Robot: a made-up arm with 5 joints.
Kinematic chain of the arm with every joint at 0, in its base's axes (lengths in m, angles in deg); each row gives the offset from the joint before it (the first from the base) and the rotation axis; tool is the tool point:
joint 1: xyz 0 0 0.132 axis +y
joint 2: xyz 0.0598 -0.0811 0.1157 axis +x
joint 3: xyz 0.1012 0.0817 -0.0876 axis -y
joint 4: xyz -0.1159 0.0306 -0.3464 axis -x
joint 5: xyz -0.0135 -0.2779 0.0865 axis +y
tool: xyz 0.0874 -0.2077 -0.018
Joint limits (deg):
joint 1: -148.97..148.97
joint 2: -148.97..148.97
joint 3: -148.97..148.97
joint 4: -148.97..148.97
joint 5: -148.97..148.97
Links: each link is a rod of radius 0.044 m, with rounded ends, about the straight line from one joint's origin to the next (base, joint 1, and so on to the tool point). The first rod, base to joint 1, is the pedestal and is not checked.
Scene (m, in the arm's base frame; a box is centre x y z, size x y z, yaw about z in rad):
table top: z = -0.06
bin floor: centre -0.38 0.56 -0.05 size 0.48 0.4 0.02 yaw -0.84
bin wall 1: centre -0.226 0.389 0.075 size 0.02 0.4 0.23 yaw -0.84
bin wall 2: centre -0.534 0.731 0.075 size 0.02 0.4 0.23 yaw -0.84
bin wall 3: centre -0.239 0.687 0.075 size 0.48 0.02 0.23 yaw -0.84
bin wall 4: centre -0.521 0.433 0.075 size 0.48 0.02 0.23 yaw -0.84
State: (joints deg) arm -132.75 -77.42 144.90 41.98 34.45
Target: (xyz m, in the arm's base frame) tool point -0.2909 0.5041 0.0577
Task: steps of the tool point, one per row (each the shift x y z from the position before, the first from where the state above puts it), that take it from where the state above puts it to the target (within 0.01 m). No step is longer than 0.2 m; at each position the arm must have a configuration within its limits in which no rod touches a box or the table.
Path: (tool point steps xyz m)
1: 0.1336 -0.0633 0.0801
2: 0.1464 0.0203 0.0789
3: 0.1243 0.0990 0.0590
4: 0.0714 0.1558 0.0301
5: -0.0009 0.1794 0.0030
6: -0.0760 0.1675 -0.0121
7: -0.1369 0.1265 -0.0101
8: -0.1710 0.0703 0.0081
9: -0.0187 0.0023 -0.0847
10: -0.0001 0.0000 -0.0870
11: 0.0188 -0.0023 -0.0852

